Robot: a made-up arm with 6 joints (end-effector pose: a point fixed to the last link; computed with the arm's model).
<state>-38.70 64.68 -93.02 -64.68 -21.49 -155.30</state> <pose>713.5 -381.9 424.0 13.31 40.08 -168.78</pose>
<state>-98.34 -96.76 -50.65 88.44 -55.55 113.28</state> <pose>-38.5 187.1 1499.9 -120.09 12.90 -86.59</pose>
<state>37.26 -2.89 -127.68 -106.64 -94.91 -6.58</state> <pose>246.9 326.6 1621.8 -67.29 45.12 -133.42</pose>
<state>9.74 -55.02 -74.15 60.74 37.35 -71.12</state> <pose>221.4 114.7 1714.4 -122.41 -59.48 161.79</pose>
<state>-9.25 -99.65 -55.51 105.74 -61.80 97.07</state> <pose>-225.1 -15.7 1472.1 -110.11 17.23 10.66</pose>
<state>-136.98 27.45 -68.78 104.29 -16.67 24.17</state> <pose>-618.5 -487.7 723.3 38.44 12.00 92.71</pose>
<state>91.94 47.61 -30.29 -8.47 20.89 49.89</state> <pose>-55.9 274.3 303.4 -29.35 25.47 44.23</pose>
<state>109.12 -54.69 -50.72 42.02 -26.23 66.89</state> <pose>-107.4 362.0 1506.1 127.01 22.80 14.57</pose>
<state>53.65 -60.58 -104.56 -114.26 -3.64 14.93</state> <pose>-167.4 -75.4 1783.5 -164.32 5.78 135.55</pose>
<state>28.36 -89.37 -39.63 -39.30 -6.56 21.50</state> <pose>46.3 141.5 1512.6 -159.07 -42.02 -175.61</pose>
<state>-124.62 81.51 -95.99 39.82 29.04 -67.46</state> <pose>-374.2 -617.2 179.0 19.91 -1.84 -94.95</pose>
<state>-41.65 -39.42 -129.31 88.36 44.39 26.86</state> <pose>-83.9 189.3 1906.4 145.11 -31.83 -91.58</pose>
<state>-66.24 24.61 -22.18 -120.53 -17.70 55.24</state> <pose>197.9 -217.0 456.7 16.90 -8.91 -2.60</pose>
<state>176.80 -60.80 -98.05 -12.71 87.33 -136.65</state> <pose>29.3 -37.6 1727.6 -62.54 48.06 -85.43</pose>
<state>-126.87 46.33 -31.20 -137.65 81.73 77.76</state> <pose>-259.1 -223.8 335.9 -69.22 21.62 -73.83</pose>
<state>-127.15 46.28 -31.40 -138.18 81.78 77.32</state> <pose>-262.1 -226.0 336.1 -69.34 21.78 -73.49</pose>
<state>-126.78 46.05 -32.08 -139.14 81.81 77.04</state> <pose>-266.8 -238.1 337.7 -69.98 21.32 -72.33</pose>
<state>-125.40 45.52 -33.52 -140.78 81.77 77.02</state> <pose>-273.4 -266.2 342.1 -71.43 19.90 -69.86</pose>
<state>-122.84 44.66 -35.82 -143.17 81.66 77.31</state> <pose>-279.2 -313.0 351.4 -73.87 17.50 -65.83</pose>
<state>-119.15 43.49 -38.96 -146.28 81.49 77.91</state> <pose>-279.2 -378.5 368.1 -77.33 14.32 -60.15</pose>
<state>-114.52 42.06 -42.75 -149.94 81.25 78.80</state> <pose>-267.1 -458.4 394.4 -81.70 10.74 -52.97</pose>
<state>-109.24 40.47 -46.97 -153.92 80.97 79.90</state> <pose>-238.0 -545.1 431.0 -86.79 7.23 -44.61</pose>
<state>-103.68 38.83 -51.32 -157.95 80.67 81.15</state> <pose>-191.1 -628.9 476.3 -92.27 4.19 -35.61</pose>
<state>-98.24 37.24 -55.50 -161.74 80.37 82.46</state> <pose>-130.8 -700.8 526.9 -97.73 1.84 -26.65</pose>
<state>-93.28 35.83 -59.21 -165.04 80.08 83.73</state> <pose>-65.1 -755.2 576.7 -102.68 0.24 -18.44</pose>
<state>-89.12 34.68 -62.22 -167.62 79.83 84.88</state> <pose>-3.9 -791.4 620.4 -106.74 -0.79 -11.61</pose>
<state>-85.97 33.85 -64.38 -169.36 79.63 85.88</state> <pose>45.1 -812.2 653.4 -109.64 -1.50 -6.55</pose>
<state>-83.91 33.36 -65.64 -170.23 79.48 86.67</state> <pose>77.6 -821.7 673.2 -111.31 -2.10 -3.41</pose>
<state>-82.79 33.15 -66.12 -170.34 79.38 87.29</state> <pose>94.6 -824.3 681.1 -111.91 -2.73 -1.93</pose>
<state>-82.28 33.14 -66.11 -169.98 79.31 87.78</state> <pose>101.3 -823.2 680.9 -111.82 -3.37 -1.54</pose>
